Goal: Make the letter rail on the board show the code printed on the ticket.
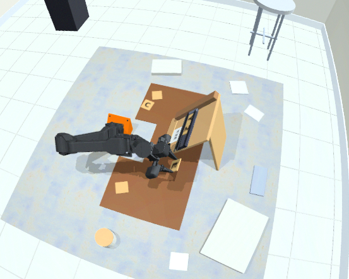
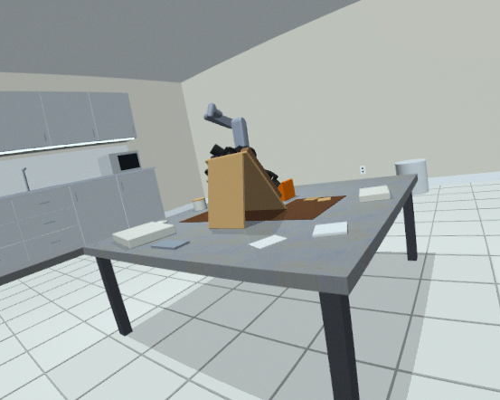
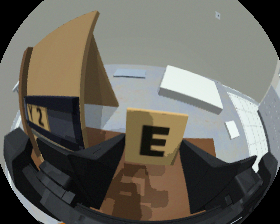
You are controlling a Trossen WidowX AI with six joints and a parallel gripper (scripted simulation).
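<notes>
The white ticket lies 40 mm behind my gripper tip, 190 mm to the left of it and 80 mm below it. Also, from my gripper tip: grey card: 400 mm ahead, 80 mm to the left, 160 mm below; white box: 320 mm ahead, 210 mm to the right, 150 mm below; brown mat: 130 mm behind, 170 mm to the left, 170 mm below.
</notes>
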